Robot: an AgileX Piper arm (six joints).
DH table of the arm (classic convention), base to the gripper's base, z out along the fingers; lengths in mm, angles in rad. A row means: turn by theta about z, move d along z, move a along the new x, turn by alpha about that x. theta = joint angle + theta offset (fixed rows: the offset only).
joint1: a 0; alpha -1.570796; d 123; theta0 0
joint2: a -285; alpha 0; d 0; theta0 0.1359
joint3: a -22; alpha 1.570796; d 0; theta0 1.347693
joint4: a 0; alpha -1.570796; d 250.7; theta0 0
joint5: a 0; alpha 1.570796; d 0; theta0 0
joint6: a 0; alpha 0; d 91; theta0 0
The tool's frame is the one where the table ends.
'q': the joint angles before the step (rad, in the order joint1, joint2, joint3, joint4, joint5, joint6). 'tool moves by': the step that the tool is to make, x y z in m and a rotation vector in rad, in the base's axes. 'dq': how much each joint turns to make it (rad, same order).
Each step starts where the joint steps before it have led.
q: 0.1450 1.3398 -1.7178 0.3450 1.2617 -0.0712
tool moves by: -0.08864 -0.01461 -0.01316 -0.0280 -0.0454 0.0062
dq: 0.0001 -0.3169 0.2799 -0.0207 0.0033 -0.0225
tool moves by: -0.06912 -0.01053 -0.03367 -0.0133 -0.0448 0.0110
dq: -0.0001 -0.2809 0.2519 -0.0044 -0.0066 -0.0237
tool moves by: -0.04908 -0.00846 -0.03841 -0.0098 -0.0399 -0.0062
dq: 0.0001 -0.2355 0.1960 -0.0158 0.0022 -0.0022
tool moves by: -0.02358 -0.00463 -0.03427 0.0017 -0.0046 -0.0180
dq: -0.0001 -0.1520 0.1424 -0.0141 0.0000 0.0171
